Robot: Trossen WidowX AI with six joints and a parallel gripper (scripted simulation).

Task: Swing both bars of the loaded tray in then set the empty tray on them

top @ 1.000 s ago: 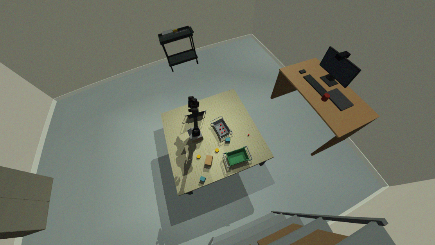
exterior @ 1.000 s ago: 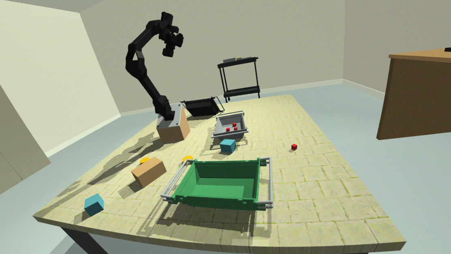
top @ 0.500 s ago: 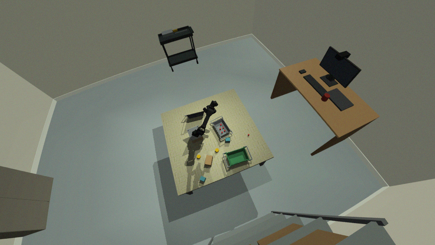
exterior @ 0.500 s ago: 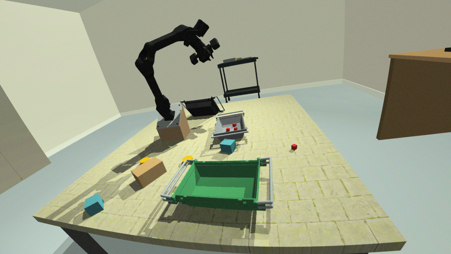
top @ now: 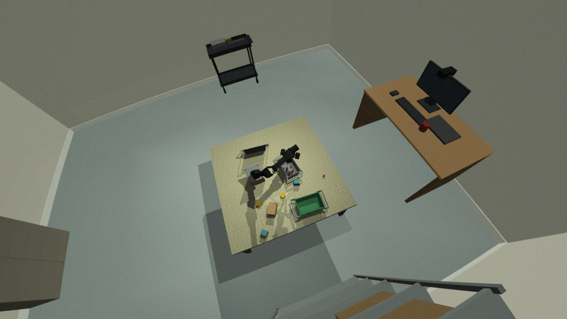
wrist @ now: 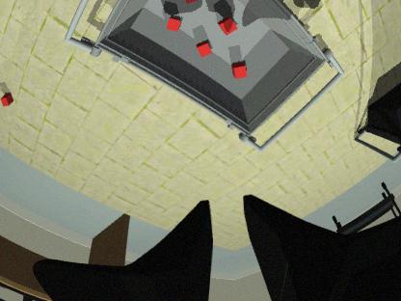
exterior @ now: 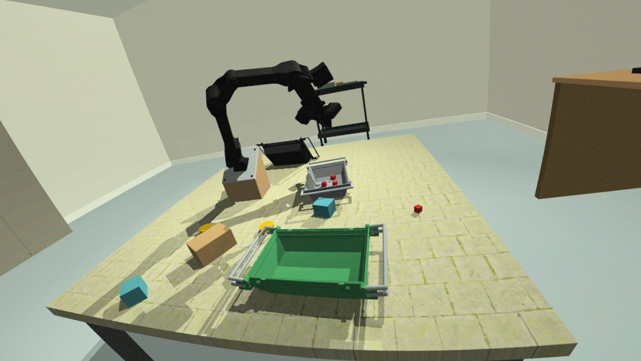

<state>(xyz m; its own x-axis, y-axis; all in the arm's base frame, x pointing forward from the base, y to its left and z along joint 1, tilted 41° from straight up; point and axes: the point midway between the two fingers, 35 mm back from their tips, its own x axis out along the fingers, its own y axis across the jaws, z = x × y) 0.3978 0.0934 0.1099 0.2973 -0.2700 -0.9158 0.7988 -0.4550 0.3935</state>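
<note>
Right now my gripper tip is 35 cm to the right of the black tray, 33 cm past it and 17 cm above it. Round my gripper tip: tan box: 39 cm to the right, 36 cm behind, 22 cm below.
</note>
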